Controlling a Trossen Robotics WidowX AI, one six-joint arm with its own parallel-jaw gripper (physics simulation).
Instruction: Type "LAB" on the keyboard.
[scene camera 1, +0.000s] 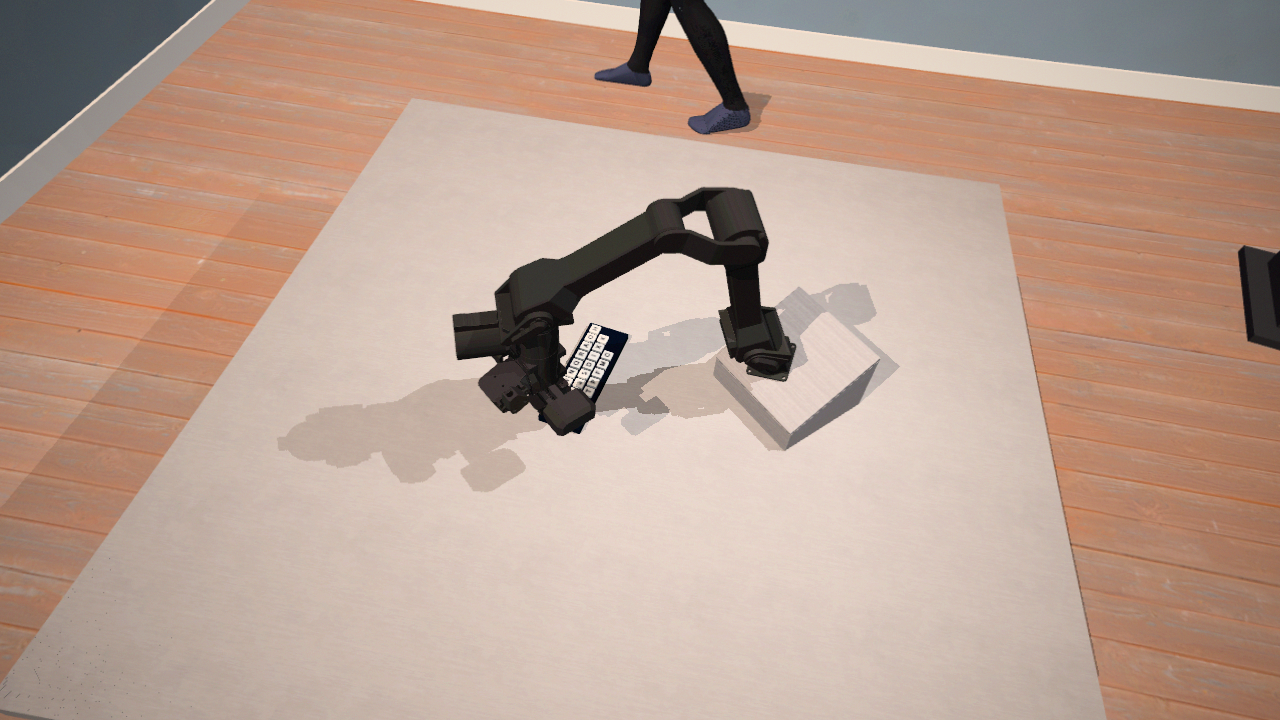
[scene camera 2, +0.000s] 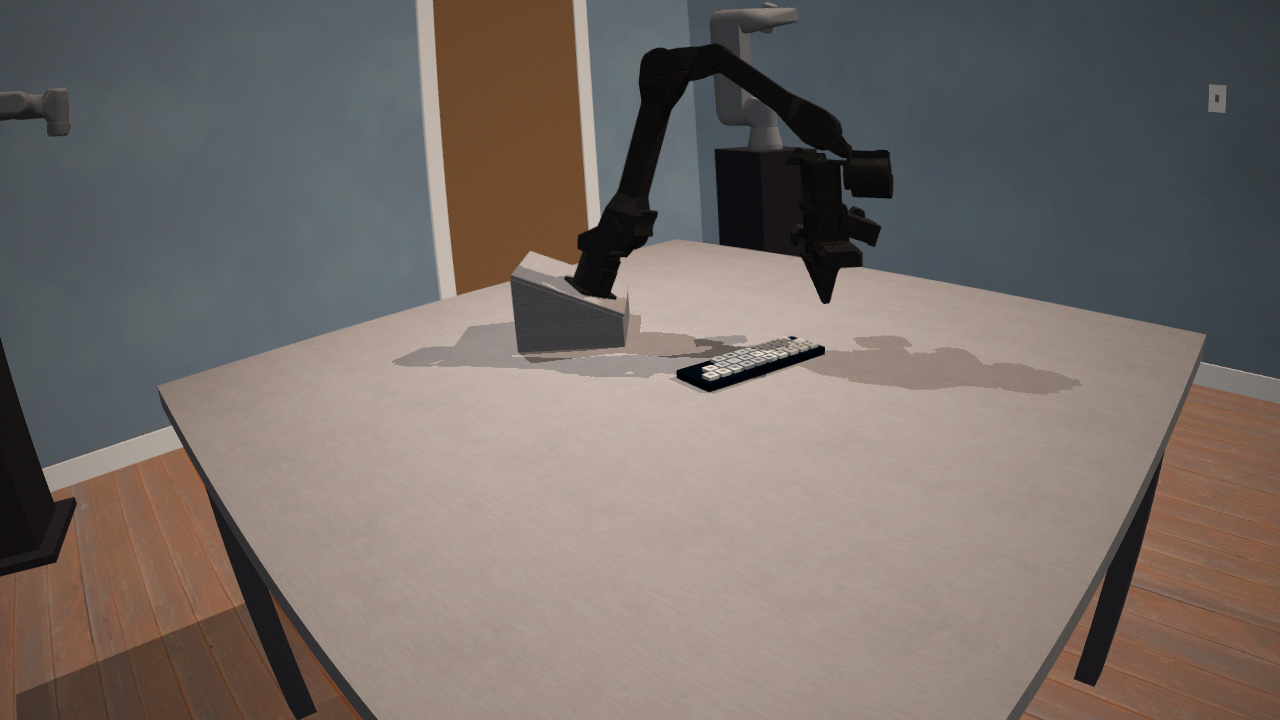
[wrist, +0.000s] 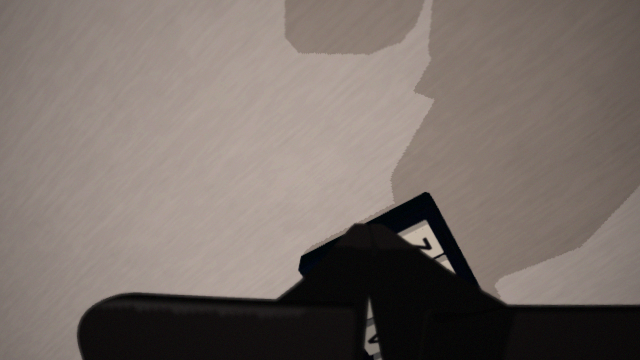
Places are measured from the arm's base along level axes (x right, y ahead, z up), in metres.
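Pixels of known places: gripper, fingertip midpoint: (scene camera 1: 542, 412) (scene camera 2: 825, 303) (wrist: 367, 238); arm's base at its link origin: (scene camera 1: 771, 359) (scene camera 2: 589, 289).
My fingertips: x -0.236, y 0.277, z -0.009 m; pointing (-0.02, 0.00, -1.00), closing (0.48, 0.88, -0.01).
Ahead of a thing's pixels: the offset from my fingertips to its middle. Level surfaces: height alone.
The keyboard {dx +0.130, dy -0.005, dz -0.058 m} (scene camera 1: 619, 339) (scene camera 2: 751, 361) (wrist: 417, 206) is a dark blue slab with rows of white lettered keys, lying flat on the table. My gripper (scene camera 2: 825, 300) (wrist: 367, 238) is shut with nothing between its fingers. Its tips point down and hang in the air above the keyboard's end farthest from the base in scene camera 2. In the wrist view the fingers cover most of that end; a partly covered key {dx +0.039, dy +0.011, dz -0.052 m} (wrist: 424, 241) shows at its corner. In scene camera 1 the arm hides the fingertips and part of the keyboard. I cannot make out the L, A and B keys with certainty.
The arm's pale wedge-shaped base (scene camera 1: 792, 383) (scene camera 2: 568, 317) stands on the table {dz -0.066 m} (scene camera 1: 501, 582) (scene camera 2: 626, 537), beyond one end of the keyboard. A person's legs (scene camera 1: 711, 40) show beyond the table. Another robot arm (scene camera 2: 732, 80) stands on a dark pedestal behind.
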